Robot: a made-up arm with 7 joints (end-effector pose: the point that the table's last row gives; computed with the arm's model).
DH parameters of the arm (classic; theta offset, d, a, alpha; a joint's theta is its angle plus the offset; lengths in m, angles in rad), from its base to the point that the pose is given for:
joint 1: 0 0.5 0 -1.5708
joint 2: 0 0 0 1.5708
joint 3: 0 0.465 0.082 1.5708
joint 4: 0 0 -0.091 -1.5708
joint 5: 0 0.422 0 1.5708
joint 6: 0 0 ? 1.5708
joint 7: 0 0 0 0
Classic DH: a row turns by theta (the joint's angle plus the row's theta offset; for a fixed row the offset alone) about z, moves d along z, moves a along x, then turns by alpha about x.
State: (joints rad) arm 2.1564 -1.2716 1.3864 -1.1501 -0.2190 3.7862 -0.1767
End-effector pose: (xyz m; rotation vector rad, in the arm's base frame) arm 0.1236 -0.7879 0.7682 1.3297 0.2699 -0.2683
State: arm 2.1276 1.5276 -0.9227 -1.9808 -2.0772 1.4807 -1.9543
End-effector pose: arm 0.2275 0.5612 0.1551 -0.8768 -0.3882 -1.4834
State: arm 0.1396 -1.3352 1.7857 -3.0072 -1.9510 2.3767 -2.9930
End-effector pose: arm -0.0336 0.1863 0.3817 -1.3916 -0.8785 -2.4345
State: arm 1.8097 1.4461 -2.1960 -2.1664 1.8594 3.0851 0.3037
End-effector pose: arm 0.2566 0.2964 0.8917 -1.1030 1.0554 -2.1586
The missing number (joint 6, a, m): 0.11
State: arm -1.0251 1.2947 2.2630 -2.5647 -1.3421 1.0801 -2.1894
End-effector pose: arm 0.3146 0.1841 0.7475 -0.7629 2.5800 -0.6732
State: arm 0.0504 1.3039 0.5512 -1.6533 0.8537 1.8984 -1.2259
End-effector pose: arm 0.6427 0.3326 0.1218 -1.4512 -0.7271 0.4791
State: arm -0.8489 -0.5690 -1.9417 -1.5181 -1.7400 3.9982 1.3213
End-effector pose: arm -0.5576 0.0073 0.9275 0.7587 -1.2810 1.0549
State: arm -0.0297 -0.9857 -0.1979 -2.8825 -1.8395 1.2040 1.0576
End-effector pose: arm 0.1766 -0.1044 0.7419 1.1427 -0.7677 0.3117
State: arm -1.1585 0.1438 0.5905 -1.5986 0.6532 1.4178 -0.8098
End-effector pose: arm 0.5519 -0.3866 0.9501 -2.3537 -0.2972 -0.3061
